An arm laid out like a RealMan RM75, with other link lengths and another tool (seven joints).
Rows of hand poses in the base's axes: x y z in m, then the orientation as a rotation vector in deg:
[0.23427 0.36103 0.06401 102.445 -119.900 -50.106]
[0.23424 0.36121 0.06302 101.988 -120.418 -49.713]
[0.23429 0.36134 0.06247 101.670 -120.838 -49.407]
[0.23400 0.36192 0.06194 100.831 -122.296 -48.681]
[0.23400 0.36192 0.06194 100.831 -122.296 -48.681]
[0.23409 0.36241 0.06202 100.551 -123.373 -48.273]
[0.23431 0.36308 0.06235 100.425 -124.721 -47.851]
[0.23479 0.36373 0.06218 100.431 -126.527 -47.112]
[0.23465 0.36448 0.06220 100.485 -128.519 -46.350]
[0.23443 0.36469 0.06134 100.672 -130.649 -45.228]
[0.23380 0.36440 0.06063 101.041 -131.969 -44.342]
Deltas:
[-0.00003 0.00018 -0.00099 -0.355 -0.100 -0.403]
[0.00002 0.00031 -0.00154 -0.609 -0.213 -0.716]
[-0.00027 0.00089 -0.00207 -1.146 -0.698 -1.774]
[-0.00027 0.00089 -0.00207 -1.146 -0.698 -1.774]
[-0.00018 0.00138 -0.00199 -1.301 -1.240 -2.466]
[0.00004 0.00205 -0.00166 -1.332 -2.038 -3.269]
[0.00052 0.00270 -0.00183 -1.396 -3.257 -4.257]
[0.00038 0.00345 -0.00181 -1.392 -4.624 -5.335]
[0.00016 0.00366 -0.00267 -1.505 -6.241 -6.394]
[-0.00047 0.00337 -0.00338 -1.572 -7.439 -6.936]

